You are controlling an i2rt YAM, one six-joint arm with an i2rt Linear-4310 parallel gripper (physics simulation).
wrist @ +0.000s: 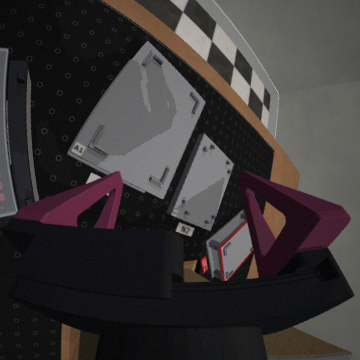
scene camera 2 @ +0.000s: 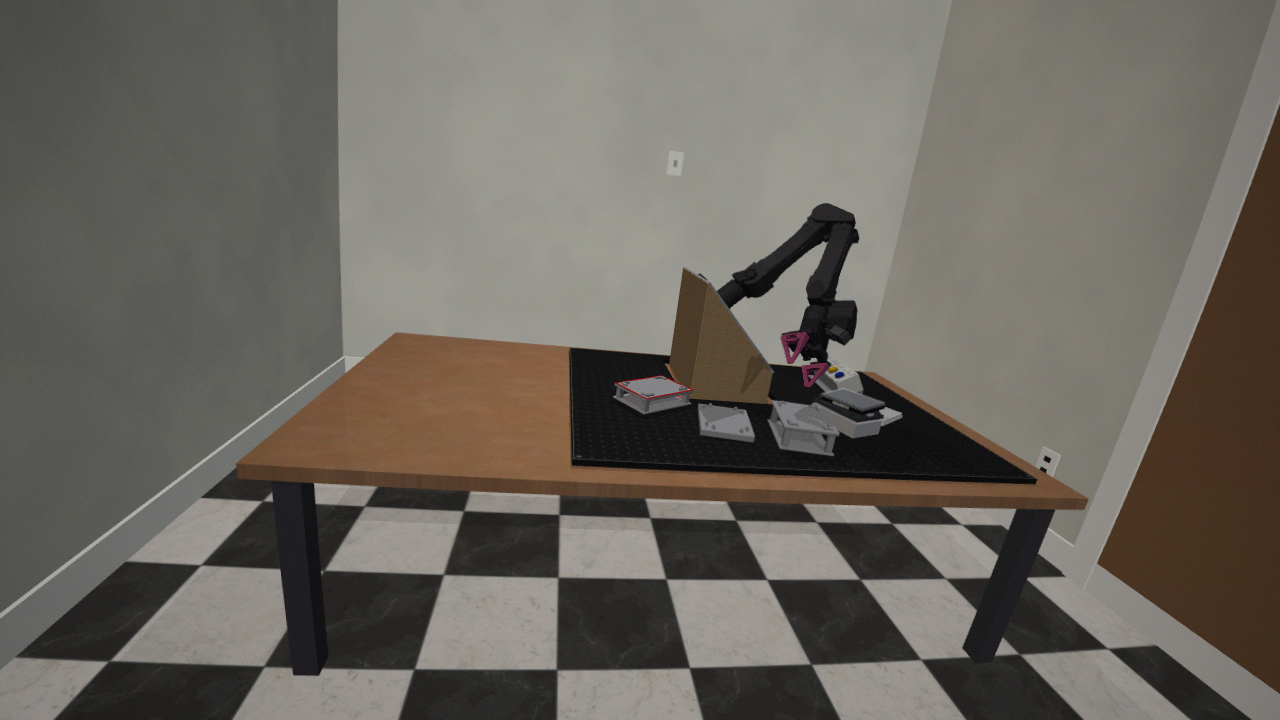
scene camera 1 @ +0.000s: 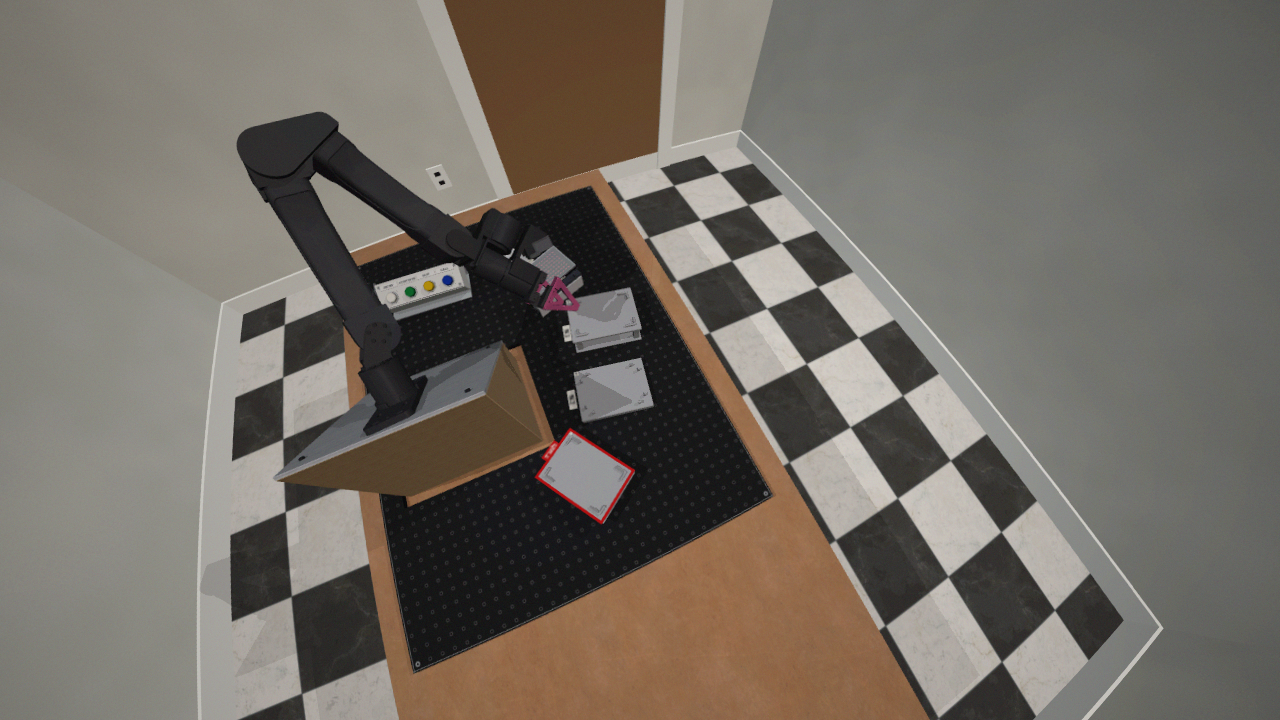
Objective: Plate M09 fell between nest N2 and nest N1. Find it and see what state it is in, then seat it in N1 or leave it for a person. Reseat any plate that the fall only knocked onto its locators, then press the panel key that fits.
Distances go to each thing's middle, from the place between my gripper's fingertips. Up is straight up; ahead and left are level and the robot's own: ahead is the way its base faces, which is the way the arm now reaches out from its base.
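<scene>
Grey station N2 [scene camera 1: 606,391] is 12 cm below my hand, 17 cm to the right of it and 1 cm behind it. As for the dark device [scene camera 2: 854,425], my gripper is 10 cm above it and 16 cm to the right of it.
</scene>
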